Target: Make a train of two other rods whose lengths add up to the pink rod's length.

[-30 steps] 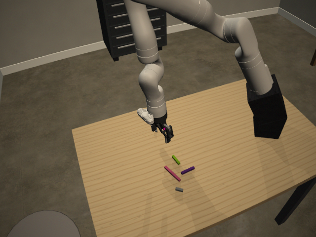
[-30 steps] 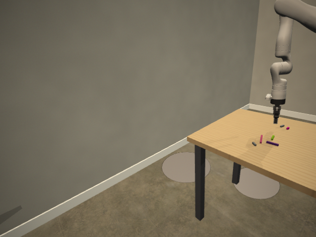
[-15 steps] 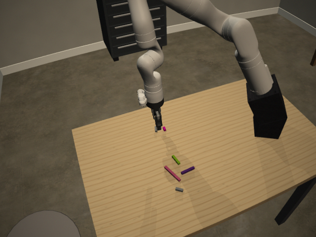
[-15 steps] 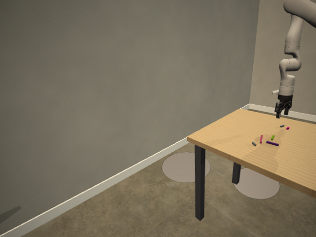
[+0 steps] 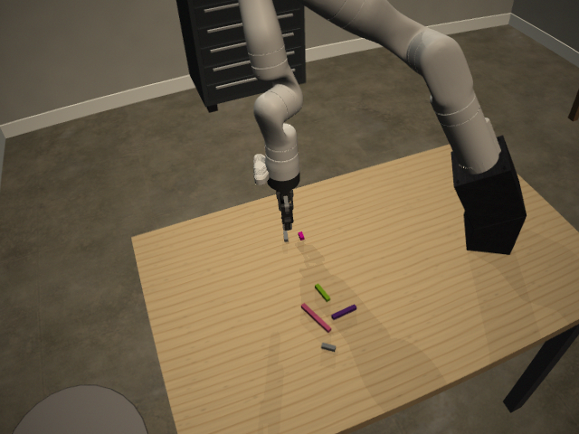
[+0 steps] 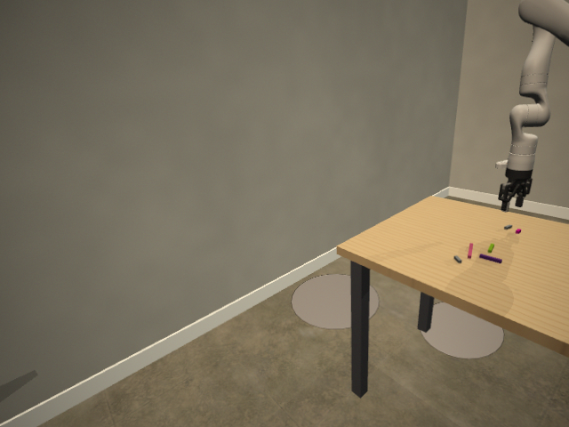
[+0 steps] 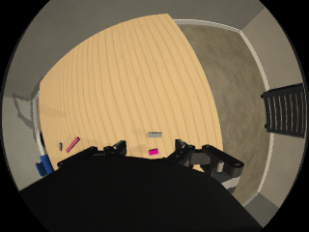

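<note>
The magenta rod lies 80 mm below my hand, 30 mm behind it and 20 mm to the left of it. Also, from my hand: lime rod (190 mm to the left, 80 mm below, 40 mm ahead); then purple rod (260 mm to the left, 80 mm below, 40 mm ahead); then pink rod (230 mm to the left, 90 mm ahead, 80 mm below).
</note>
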